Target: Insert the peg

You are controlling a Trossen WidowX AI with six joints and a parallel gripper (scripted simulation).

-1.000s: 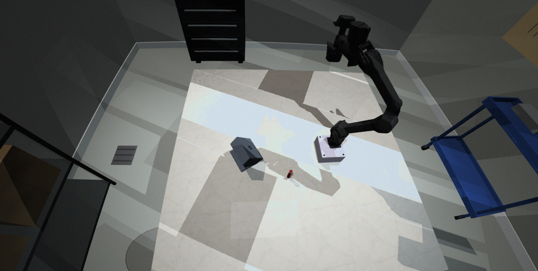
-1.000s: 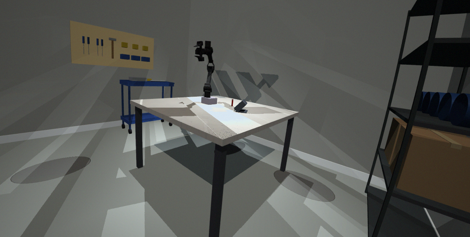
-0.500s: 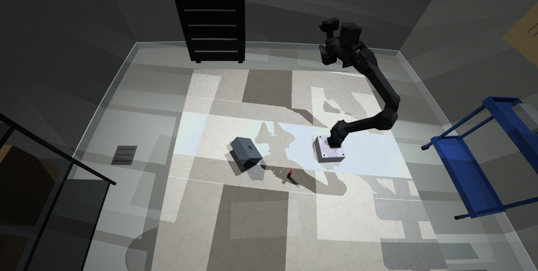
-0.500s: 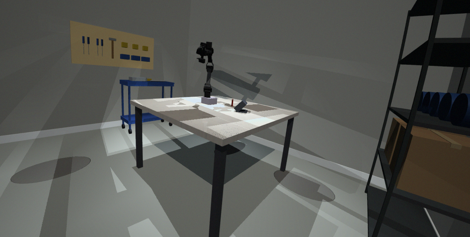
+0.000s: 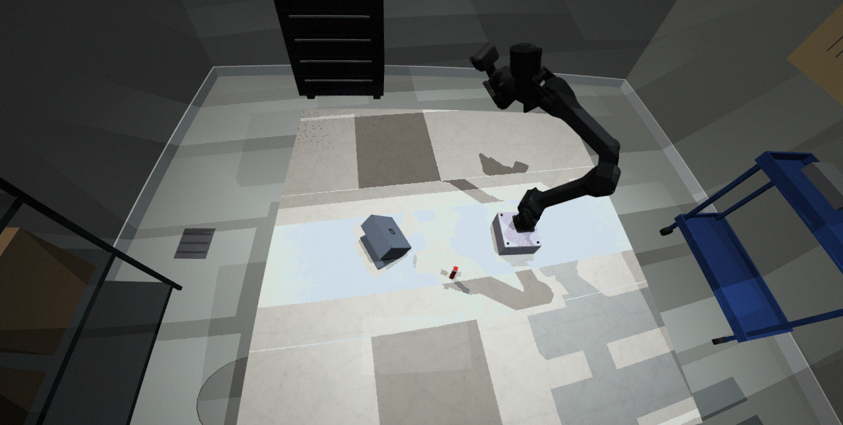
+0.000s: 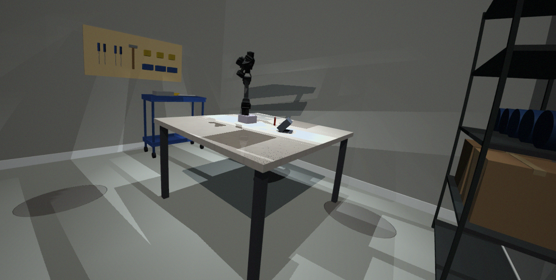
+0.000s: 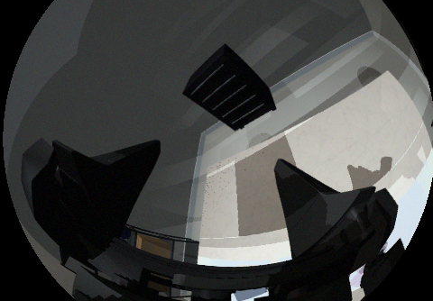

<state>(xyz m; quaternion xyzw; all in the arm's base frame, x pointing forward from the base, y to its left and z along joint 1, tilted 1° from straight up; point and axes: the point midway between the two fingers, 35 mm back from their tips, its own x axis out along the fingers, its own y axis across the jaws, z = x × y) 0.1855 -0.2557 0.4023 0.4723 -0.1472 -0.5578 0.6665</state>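
Right now the red peg is 420 mm to the left of my gripper tip, 410 mm below it and 70 mm ahead of it. From my gripper tip the other things lie so: sloped panel: 410 mm below, 290 mm to the left, 270 mm ahead.
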